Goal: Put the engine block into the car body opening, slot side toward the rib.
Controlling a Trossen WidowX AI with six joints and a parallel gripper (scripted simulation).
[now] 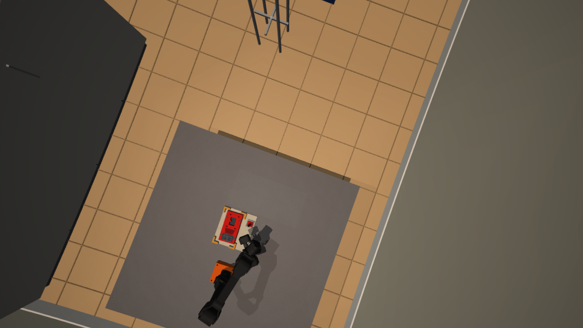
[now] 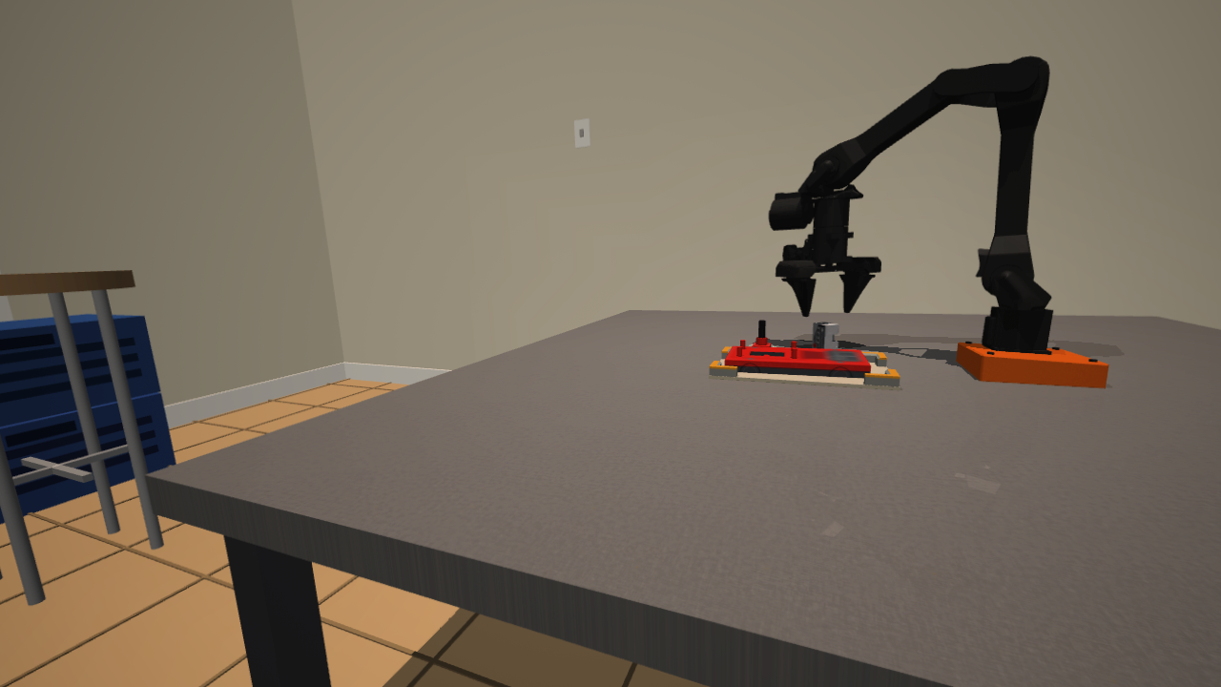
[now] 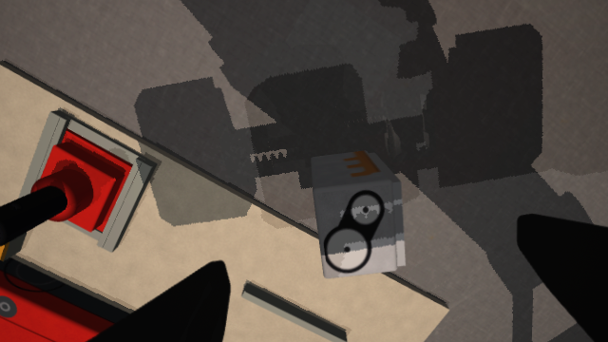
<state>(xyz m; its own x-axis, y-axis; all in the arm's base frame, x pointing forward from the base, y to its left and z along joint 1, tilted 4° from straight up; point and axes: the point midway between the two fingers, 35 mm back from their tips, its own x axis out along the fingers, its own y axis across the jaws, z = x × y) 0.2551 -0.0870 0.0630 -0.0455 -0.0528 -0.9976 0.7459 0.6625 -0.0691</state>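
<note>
My gripper tip is now 10 mm past the grey engine block and 40 mm above it. Round my gripper tip: thin grey bar 40 mm ahead, 160 mm to the left, 50 mm below.
</note>
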